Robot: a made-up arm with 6 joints. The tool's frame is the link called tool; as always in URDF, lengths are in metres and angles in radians. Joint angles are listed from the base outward. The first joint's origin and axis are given. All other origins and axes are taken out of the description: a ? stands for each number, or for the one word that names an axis. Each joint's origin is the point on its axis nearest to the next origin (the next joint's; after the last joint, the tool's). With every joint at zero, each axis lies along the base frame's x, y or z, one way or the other. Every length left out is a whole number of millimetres.
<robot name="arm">
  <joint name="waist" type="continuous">
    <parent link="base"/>
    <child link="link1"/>
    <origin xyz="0.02 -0.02 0.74" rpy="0 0 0"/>
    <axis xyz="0 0 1"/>
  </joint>
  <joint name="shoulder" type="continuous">
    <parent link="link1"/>
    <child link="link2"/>
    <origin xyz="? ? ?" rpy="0 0 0"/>
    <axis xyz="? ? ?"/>
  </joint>
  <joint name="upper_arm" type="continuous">
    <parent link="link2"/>
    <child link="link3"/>
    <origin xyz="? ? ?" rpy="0 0 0"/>
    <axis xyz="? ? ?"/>
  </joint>
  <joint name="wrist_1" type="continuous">
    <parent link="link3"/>
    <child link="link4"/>
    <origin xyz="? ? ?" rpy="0 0 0"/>
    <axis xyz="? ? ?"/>
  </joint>
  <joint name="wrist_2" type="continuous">
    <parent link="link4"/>
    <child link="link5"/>
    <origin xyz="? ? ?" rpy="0 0 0"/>
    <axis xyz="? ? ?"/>
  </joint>
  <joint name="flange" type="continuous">
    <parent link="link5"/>
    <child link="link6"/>
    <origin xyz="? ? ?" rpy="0 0 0"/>
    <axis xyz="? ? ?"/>
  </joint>
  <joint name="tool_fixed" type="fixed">
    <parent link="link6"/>
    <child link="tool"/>
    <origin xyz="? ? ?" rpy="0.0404 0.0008 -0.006"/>
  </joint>
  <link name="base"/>
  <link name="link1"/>
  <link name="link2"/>
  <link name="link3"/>
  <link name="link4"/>
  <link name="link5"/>
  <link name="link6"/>
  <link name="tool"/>
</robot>
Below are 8 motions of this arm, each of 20 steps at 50 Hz.
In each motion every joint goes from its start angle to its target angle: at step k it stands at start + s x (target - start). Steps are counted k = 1, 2, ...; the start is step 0. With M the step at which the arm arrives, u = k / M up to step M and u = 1 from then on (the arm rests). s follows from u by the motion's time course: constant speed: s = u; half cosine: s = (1 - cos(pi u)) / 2; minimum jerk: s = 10 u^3 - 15 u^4 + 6 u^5.
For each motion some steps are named. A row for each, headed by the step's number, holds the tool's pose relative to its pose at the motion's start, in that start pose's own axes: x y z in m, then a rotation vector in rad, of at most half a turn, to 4 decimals.
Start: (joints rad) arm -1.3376 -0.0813 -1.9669 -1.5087 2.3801 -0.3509
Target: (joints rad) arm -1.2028 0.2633 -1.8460 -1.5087 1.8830 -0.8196
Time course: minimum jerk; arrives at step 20
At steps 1, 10, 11, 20:
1: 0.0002 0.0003 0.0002 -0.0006 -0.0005 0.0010
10: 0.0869 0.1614 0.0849 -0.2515 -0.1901 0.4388
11: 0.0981 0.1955 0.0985 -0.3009 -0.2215 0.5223
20: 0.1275 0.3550 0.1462 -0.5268 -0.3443 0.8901

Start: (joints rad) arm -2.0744 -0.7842 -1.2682 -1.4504 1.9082 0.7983
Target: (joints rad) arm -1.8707 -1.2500 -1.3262 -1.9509 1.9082 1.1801
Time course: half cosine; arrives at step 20
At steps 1, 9, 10, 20:
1: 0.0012 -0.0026 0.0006 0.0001 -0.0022 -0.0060
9: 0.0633 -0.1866 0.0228 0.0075 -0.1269 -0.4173
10: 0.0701 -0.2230 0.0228 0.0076 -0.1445 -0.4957
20: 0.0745 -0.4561 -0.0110 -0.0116 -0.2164 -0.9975

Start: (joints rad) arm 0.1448 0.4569 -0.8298 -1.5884 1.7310 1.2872
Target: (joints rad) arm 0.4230 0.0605 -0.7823 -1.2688 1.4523 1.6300
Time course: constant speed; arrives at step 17
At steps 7, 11, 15, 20:
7: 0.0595 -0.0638 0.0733 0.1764 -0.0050 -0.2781
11: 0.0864 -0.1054 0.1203 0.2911 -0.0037 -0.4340
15: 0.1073 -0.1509 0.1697 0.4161 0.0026 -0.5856
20: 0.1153 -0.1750 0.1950 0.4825 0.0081 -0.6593

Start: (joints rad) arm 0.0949 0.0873 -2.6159 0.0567 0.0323 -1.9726
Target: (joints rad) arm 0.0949 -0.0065 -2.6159 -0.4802 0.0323 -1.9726
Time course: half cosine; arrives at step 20
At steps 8, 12, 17, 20:
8: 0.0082 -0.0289 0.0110 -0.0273 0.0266 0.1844
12: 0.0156 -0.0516 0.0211 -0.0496 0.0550 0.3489
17: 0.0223 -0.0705 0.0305 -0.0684 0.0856 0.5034
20: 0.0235 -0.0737 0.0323 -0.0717 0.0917 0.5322

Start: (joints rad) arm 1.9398 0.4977 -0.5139 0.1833 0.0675 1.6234
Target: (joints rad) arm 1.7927 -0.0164 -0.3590 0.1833 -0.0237 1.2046
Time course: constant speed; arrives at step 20
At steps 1, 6, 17, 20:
1: 0.0003 0.0101 0.0095 0.0220 0.0052 0.0136
6: 0.0046 0.0571 0.0595 0.1339 0.0217 0.0816
17: 0.0274 0.1396 0.1816 0.3834 0.0020 0.2291
20: 0.0362 0.1566 0.2169 0.4505 -0.0168 0.2683

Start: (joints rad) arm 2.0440 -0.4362 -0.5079 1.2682 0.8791 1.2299
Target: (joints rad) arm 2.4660 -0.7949 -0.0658 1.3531 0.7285 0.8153
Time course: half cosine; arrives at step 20
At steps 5, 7, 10, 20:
5: -0.0042 -0.0306 -0.0211 -0.0332 -0.0019 0.0786
7: -0.0063 -0.0575 -0.0380 -0.0621 -0.0024 0.1466
10: -0.0067 -0.1064 -0.0648 -0.1141 -0.0008 0.2689
20: 0.0070 -0.2134 -0.1095 -0.2299 0.0144 0.5394

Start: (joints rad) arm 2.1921 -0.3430 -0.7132 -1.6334 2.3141 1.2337
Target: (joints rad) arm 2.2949 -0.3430 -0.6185 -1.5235 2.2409 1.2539
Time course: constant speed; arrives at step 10
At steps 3, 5, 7, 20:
3: -0.0194 0.0062 0.0219 0.0455 -0.0199 0.0266
5: -0.0328 0.0098 0.0362 0.0751 -0.0331 0.0446
7: -0.0466 0.0129 0.0501 0.1041 -0.0461 0.0626
20: -0.0681 0.0170 0.0703 0.1465 -0.0654 0.0899

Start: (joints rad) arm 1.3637 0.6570 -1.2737 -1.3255 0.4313 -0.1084
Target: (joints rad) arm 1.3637 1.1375 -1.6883 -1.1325 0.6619 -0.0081
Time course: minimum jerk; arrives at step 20
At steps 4, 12, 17, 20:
4: 0.0006 0.0014 -0.0084 0.0095 0.0128 -0.0149
12: 0.0032 0.0312 -0.0978 0.1134 0.1570 -0.1688
17: 0.0017 0.0545 -0.1374 0.1627 0.2278 -0.2359
20: 0.0014 0.0569 -0.1409 0.1672 0.2343 -0.2419

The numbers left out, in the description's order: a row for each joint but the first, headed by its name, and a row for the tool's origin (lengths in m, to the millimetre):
shoulder: xyz -0.03 0.03 0, axis 0 1 0
upper_arm: xyz 0.06 0 0.21, axis 0 1 0
wrist_1: xyz 0.12 0 -0.55, axis 0 0 -1
wrist_2: xyz -0.01 0 0, axis 0 1 0
flange: xyz 0.14 0 -0.15, axis 0 0 -1
tool: xyz 0.03 0.02 0

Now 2 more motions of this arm.
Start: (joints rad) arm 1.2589 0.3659 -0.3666 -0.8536 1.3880 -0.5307
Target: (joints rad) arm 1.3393 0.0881 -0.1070 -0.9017 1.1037 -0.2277
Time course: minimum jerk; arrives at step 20
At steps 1, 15, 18, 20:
1: 0.0000 0.0000 0.0000 -0.0003 -0.0002 -0.0003
15: 0.0200 0.0158 0.0339 -0.2062 -0.2129 -0.2378
18: 0.0222 0.0183 0.0376 -0.2247 -0.2388 -0.2607
20: 0.0224 0.0185 0.0380 -0.2263 -0.2411 -0.2627

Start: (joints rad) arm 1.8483 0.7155 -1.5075 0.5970 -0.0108 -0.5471
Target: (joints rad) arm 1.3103 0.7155 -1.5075 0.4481 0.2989 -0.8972
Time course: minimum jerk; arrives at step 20
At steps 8, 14, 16, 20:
8: -0.0155 -0.1248 -0.0003 -0.0639 0.0837 0.0310
14: -0.0741 -0.3213 0.0319 -0.1334 0.2333 0.0580
16: -0.0908 -0.3586 0.0432 -0.1418 0.2644 0.0597
20: -0.1006 -0.3786 0.0501 -0.1456 0.2815 0.0602

